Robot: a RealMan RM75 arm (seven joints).
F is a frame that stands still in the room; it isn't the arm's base.
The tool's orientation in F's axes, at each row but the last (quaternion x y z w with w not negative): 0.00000 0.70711 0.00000 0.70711; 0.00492 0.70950 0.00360 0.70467; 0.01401 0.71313 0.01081 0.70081; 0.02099 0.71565 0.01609 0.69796; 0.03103 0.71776 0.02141 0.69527; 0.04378 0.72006 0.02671 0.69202; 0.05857 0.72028 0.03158 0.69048; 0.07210 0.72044 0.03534 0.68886; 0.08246 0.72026 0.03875 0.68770; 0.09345 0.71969 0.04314 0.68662
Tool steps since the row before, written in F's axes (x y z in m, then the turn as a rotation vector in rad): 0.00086 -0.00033 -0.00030 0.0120 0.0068 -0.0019; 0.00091 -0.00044 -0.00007 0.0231 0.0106 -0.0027; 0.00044 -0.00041 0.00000 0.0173 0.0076 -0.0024; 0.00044 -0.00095 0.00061 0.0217 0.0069 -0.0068; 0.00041 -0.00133 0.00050 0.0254 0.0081 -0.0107; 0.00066 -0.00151 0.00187 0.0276 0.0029 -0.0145; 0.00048 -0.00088 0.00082 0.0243 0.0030 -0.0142; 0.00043 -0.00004 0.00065 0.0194 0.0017 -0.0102; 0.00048 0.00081 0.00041 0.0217 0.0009 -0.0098; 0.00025 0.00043 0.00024 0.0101 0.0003 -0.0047
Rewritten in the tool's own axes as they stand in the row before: 0.00030 -0.00033 0.00086 0.0019 0.0068 0.0120; 0.00006 -0.00044 0.00091 0.0027 0.0106 0.0231; -0.00002 -0.00041 0.00044 0.0024 0.0076 0.0173; -0.00067 -0.00091 0.00043 0.0066 0.0067 0.0218; -0.00061 -0.00128 0.00041 0.0105 0.0077 0.0256; -0.00204 -0.00130 0.00062 0.0136 0.0022 0.0281; -0.00094 -0.00075 0.00047 0.0135 0.0022 0.0248; -0.00067 0.00008 0.00040 0.0095 0.0012 0.0198; -0.00028 0.00090 0.00041 0.0089 0.0006 0.0221; -0.00016 0.00049 0.00021 0.0043 0.0002 0.0103
